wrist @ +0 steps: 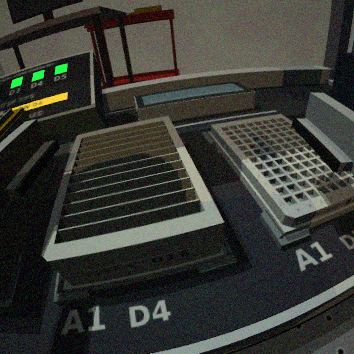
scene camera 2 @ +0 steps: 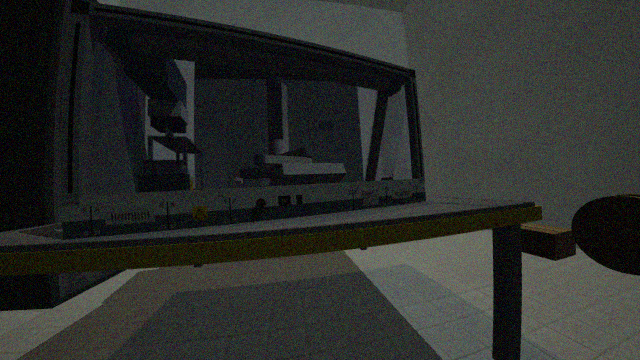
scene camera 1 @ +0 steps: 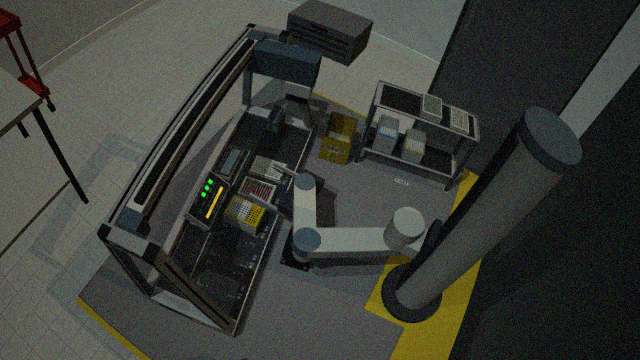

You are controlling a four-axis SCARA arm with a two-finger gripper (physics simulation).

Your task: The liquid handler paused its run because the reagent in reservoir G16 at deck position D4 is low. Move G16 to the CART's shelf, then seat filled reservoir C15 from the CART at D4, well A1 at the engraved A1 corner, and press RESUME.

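Pixels of known places: gripper, fingertip midpoint: (wrist: 169,115) (scene camera 2: 257,178) (scene camera 1: 262,178); arm's base, origin of the base link: (scene camera 1: 411,293).
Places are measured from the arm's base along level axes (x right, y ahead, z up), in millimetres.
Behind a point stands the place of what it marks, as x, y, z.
Note:
Reservoir G16 (scene camera 1: 256,190) @[28, 695, 94] (wrist: 135,237) @[44, 636, 102], a pale tray with long slots, sits at D4, above the engraved "A1 D4". My gripper (scene camera 1: 268,185) @[61, 692, 131] (wrist: 169,115) @[61, 692, 131] is open and empty. In the wrist view one finger is left of G16 and the other stands at the far right, over the plate in D5. The CART (scene camera 1: 400,99) @[528, 382, 363] carries a pale slotted-looking tray (scene camera 1: 432,106) @[548, 257, 392] on its top shelf; its label is too small to read, so I cannot tell if it is C15. The control panel (scene camera 1: 207,200) @[-135, 802, 139] (wrist: 50,95) @[-71, 799, 130] shows green D3, D4, D5 lights and a yellow bar. RESUME cannot be made out.
A gridded plate (scene camera 1: 267,168) @[143, 718, 85] (wrist: 285,170) @[140, 699, 80] sits at D5, and a yellow tip box (scene camera 1: 245,212) @[-97, 661, 140] is on G16's other side. A gridded plate (scene camera 1: 459,120) @[576, 132, 375] shares the CART's top shelf; two boxes stand below. A yellow waste bin (scene camera 1: 338,137) @[491, 571, 43] stands between deck and CART.

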